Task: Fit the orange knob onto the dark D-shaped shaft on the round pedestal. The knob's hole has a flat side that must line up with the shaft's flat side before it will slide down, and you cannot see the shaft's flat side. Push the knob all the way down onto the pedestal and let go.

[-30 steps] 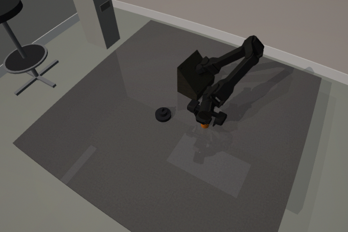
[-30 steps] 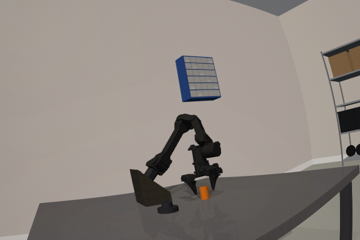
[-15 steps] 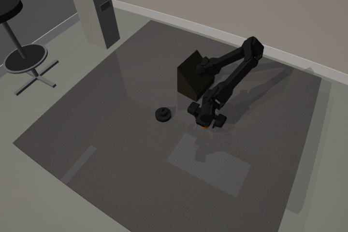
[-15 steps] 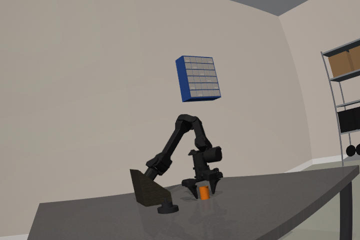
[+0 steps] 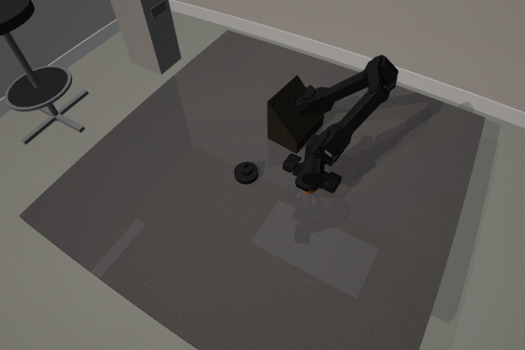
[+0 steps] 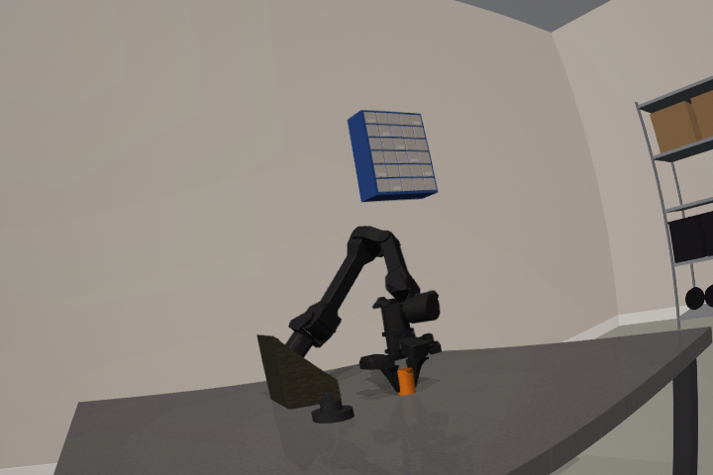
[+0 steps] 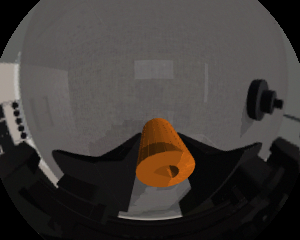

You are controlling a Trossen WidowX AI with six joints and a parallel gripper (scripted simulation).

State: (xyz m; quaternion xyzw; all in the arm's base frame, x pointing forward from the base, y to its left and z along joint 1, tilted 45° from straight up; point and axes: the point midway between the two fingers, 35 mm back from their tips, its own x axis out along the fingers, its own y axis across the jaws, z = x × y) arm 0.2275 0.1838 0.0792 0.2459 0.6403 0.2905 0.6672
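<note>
The pedestal lies 21 cm to the right of my gripper tip, 8 cm ahead of it and 2 cm above it. Also, from my gripper tip: orange knob (2 cm above).
</note>
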